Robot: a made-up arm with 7 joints. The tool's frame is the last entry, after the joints. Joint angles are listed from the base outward.
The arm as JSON. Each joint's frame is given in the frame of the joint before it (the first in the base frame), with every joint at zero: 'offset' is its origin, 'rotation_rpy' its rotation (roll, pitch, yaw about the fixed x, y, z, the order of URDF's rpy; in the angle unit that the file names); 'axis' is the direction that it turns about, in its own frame. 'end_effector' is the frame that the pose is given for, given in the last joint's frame.
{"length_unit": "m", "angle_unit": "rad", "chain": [
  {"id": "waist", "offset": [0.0, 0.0, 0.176], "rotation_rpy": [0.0, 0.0, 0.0], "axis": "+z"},
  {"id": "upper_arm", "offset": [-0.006, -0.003, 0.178], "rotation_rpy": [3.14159, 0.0, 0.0], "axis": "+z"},
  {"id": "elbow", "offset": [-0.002, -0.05, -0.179], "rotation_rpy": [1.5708, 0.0, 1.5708], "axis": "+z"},
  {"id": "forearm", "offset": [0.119, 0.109, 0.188], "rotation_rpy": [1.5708, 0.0, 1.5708], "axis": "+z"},
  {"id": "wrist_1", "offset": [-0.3, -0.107, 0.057], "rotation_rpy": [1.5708, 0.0, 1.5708], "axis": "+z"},
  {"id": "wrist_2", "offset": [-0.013, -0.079, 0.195], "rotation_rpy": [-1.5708, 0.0, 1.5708], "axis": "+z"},
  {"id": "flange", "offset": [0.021, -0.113, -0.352], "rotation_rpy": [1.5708, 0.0, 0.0], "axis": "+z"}
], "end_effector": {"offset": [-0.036, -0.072, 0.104], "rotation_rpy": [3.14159, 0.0, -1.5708]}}
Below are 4 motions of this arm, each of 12 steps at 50 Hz.
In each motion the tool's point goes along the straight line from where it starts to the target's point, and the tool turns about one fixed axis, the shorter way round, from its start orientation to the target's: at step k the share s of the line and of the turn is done. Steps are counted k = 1, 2, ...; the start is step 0. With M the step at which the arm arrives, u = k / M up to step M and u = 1 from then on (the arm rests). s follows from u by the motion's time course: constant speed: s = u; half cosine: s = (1 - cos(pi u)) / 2; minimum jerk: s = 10 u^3 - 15 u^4 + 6 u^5.
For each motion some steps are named. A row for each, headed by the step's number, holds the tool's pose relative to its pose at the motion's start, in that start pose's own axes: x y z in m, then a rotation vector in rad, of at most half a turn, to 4 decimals.
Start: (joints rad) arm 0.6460 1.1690 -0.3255 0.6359 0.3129 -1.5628 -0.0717
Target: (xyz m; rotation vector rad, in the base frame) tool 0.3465 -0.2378 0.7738 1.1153 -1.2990 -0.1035
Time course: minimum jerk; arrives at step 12
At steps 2, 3, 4, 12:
2: 0.0014 -0.0005 0.0044 0.0032 -0.0107 0.0009
3: 0.0041 -0.0014 0.0127 0.0095 -0.0313 0.0027
4: 0.0082 -0.0029 0.0258 0.0192 -0.0634 0.0054
12: 0.0392 -0.0136 0.1229 0.0914 -0.3021 0.0256

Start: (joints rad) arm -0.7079 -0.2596 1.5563 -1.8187 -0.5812 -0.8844 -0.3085
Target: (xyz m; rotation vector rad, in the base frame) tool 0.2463 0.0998 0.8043 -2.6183 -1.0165 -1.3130
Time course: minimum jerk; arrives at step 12
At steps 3, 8, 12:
3: -0.0022 0.0038 -0.0015 0.0020 0.0029 0.0130
8: -0.0172 0.0292 -0.0111 0.0150 0.0221 0.0995
12: -0.0217 0.0369 -0.0140 0.0190 0.0280 0.1259

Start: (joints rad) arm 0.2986 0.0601 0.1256 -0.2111 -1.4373 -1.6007 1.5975
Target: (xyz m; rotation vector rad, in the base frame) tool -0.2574 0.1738 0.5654 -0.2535 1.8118 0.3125
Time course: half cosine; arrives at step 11
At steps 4, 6, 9, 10, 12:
4: -0.0040 -0.0160 -0.0133 -0.0644 0.0030 -0.0139
6: -0.0078 -0.0313 -0.0261 -0.1258 0.0059 -0.0272
9: -0.0125 -0.0504 -0.0420 -0.2028 0.0095 -0.0438
10: -0.0133 -0.0536 -0.0447 -0.2159 0.0101 -0.0466
12: -0.0136 -0.0547 -0.0456 -0.2203 0.0103 -0.0476

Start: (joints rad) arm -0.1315 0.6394 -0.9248 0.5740 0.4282 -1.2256 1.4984
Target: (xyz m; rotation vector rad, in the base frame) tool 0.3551 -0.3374 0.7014 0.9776 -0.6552 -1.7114
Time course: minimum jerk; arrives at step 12
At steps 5, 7, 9, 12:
5: -0.0062 0.0118 0.0188 0.0790 0.0493 0.0091
7: -0.0117 0.0223 0.0354 0.1489 0.0930 0.0172
9: -0.0161 0.0306 0.0486 0.2043 0.1276 0.0236
12: -0.0179 0.0341 0.0542 0.2279 0.1424 0.0264

